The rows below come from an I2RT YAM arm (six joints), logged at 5 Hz.
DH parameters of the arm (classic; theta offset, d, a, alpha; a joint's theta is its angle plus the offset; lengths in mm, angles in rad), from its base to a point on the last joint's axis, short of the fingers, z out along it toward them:
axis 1: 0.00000 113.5 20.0 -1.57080
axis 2: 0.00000 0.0 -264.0 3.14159
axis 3: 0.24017 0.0 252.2 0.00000
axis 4: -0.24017 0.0 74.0 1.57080
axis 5: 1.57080 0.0 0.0 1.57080
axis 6: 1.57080 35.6 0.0 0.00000
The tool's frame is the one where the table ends.
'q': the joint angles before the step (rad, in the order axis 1, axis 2, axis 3, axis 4, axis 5, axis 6). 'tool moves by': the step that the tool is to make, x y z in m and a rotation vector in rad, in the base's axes. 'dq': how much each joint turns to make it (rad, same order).
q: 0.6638, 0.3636, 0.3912, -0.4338, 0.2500, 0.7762
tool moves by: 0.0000, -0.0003, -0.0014, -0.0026, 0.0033, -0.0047
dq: -0.0010, -0.0013, -0.0039, -0.0020, 0.0034, 0.0015
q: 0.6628, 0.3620, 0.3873, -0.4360, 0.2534, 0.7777
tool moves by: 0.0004, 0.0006, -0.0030, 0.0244, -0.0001, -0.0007
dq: -0.0001, -0.0056, -0.0164, 0.0213, -0.0070, 0.0184
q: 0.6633, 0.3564, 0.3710, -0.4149, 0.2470, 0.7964
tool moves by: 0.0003, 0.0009, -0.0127, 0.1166, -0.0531, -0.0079
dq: 0.0009, -0.0588, -0.0918, 0.1324, -0.0120, 0.0603
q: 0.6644, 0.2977, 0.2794, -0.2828, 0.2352, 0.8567
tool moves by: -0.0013, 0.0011, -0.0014, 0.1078, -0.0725, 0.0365
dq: 0.0012, -0.0532, -0.0538, 0.1176, -0.0439, 0.0311
